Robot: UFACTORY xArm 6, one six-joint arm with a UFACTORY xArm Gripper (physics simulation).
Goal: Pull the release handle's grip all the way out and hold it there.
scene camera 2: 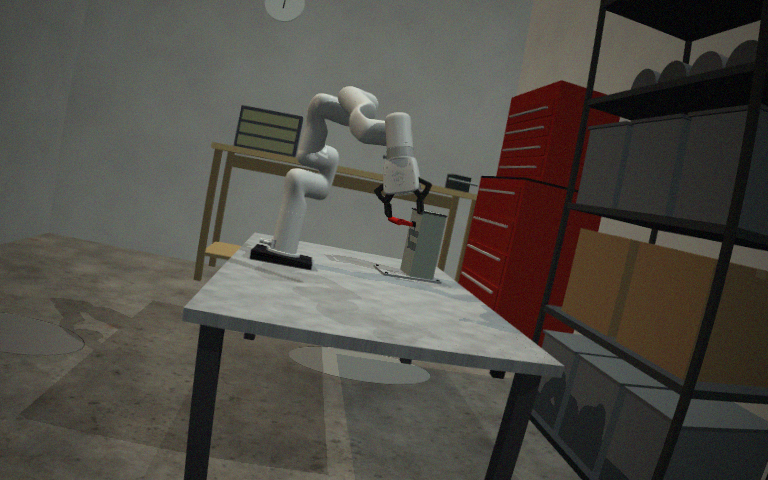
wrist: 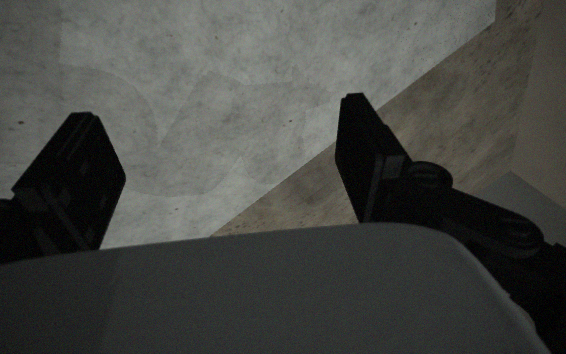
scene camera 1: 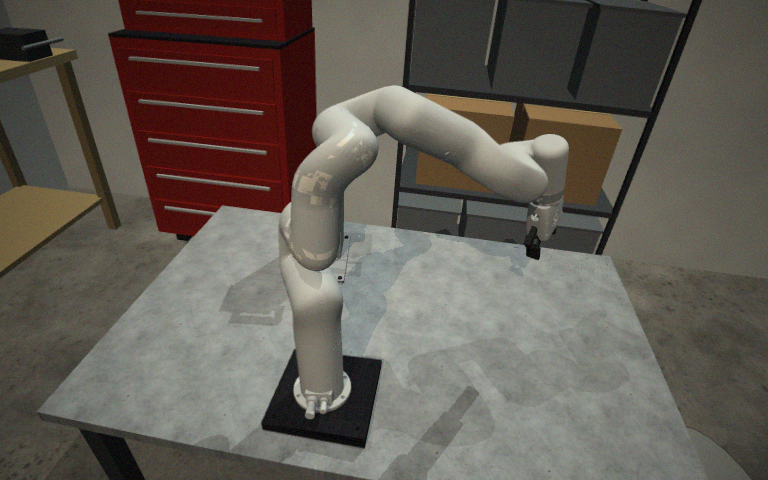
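The release handle's red grip (scene camera 2: 400, 221) sticks out from the upper part of a grey-green upright housing (scene camera 2: 428, 246) in scene camera 2. In scene camera 1 the arm hides the grip and housing; part of the base plate shows beside the arm. My gripper (scene camera 1: 532, 251) (scene camera 2: 404, 212) (wrist: 228, 136) is open and empty, pointing down above the back right of the table in scene camera 1. It overlaps the grip in scene camera 2, but scene camera 1 shows it well to the right of the housing. The grip does not show in the wrist view.
The table (scene camera 1: 481, 305) (scene camera 2: 271, 308) (wrist: 240, 40) carries the arm's black base (scene camera 1: 362, 396) (scene camera 2: 281, 258). Its edge runs below the fingers in the wrist view. A red drawer cabinet (scene camera 1: 209, 124) (scene camera 2: 492, 243) and a shelf rack (scene camera 1: 628, 186) (scene camera 2: 705, 316) stand behind the table.
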